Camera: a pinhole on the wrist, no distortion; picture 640 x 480 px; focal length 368.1 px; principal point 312.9 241.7 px. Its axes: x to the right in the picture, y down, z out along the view. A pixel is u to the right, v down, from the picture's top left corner.
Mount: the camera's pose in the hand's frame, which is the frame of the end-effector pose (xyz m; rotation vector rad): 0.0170 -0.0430 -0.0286 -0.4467 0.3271 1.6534
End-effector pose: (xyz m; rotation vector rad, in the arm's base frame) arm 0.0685 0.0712 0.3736 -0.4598 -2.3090 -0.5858
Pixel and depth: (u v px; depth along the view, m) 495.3 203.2 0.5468
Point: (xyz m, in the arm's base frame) 0.1100 0.6228 0.2810
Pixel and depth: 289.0 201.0 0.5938
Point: -0.1329 0.5190 0.1128
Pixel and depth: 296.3 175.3 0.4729
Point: -0.1097 0.4320 0.1975
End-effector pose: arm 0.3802 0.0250 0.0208 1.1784 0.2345 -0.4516
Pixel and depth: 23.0 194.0 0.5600
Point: 0.3342 -0.6671 0.1060
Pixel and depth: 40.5 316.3 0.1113
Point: 0.3359 -0.0930 0.0083
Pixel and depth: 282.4 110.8 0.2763
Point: 0.4814 -0.1838 0.1346
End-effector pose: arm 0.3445 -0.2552 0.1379 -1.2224 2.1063 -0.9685
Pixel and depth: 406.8 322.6 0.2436
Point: 0.4264 -0.2070 -0.0436
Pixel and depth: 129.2 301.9 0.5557
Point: 0.8375 -0.3687 -0.1808
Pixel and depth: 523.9 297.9 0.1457
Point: 0.3515 -0.2181 0.0291
